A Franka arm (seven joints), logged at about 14 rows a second.
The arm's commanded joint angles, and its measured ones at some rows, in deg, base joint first. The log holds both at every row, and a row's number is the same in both.
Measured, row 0: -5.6, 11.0, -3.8, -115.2, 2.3, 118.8, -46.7
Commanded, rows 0 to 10: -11.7, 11.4, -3.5, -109.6, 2.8, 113.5, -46.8; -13.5, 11.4, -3.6, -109.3, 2.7, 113.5, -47.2; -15.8, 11.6, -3.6, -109.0, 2.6, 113.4, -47.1; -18.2, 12.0, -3.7, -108.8, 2.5, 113.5, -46.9; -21.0, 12.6, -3.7, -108.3, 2.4, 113.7, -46.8; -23.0, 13.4, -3.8, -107.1, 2.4, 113.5, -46.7; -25.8, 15.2, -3.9, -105.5, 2.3, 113.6, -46.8; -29.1, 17.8, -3.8, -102.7, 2.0, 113.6, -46.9; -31.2, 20.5, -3.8, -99.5, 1.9, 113.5, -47.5; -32.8, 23.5, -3.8, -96.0, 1.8, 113.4, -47.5; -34.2, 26.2, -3.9, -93.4, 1.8, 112.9, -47.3
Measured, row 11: -31.6, 19.1, -4.6, -101.8, 2.2, 114.7, -47.5
